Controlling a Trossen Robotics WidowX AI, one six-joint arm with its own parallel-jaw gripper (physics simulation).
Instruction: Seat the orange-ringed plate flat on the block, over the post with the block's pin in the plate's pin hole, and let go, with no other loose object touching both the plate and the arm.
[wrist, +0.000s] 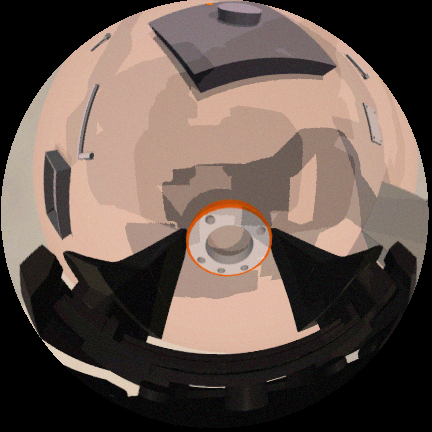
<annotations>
my gripper: 228, 233
orange-ringed plate: 227, 211
grey open tray: 56, 172
</annotations>
